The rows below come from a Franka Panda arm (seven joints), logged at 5 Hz.
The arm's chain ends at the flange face. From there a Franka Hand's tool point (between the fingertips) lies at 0.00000 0.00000 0.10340 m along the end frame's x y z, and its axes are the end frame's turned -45 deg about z.
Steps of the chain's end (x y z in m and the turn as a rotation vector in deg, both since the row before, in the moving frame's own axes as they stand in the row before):
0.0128, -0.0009, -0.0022, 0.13, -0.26, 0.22
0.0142, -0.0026, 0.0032, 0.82, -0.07, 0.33
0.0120, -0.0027, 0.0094, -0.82, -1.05, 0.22
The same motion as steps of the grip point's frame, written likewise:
0.0095, 0.0079, -0.0022, 0.28, -0.09, 0.22
0.0128, 0.0071, 0.0032, 0.63, 0.53, 0.33
0.0080, 0.0063, 0.0094, 0.16, -1.32, 0.22

